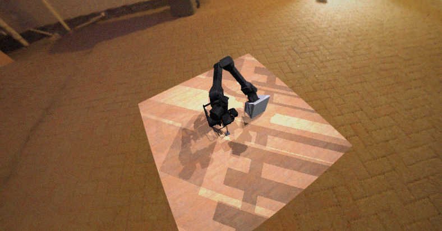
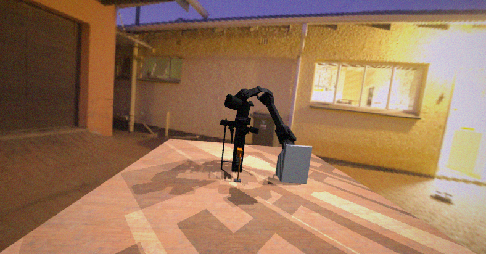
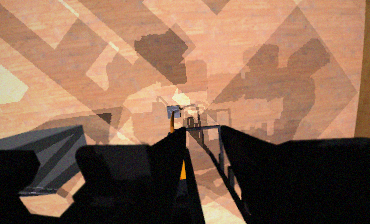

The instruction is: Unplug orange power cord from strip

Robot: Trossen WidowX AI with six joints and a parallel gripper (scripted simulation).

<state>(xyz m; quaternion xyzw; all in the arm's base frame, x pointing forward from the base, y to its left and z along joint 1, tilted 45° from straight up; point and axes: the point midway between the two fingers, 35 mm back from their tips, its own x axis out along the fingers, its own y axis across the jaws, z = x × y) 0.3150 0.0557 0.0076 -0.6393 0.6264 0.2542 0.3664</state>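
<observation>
Now: the orange plug 70 mm to the right of my gripper tip, 50 mm below it and 40 mm behind it.
</observation>
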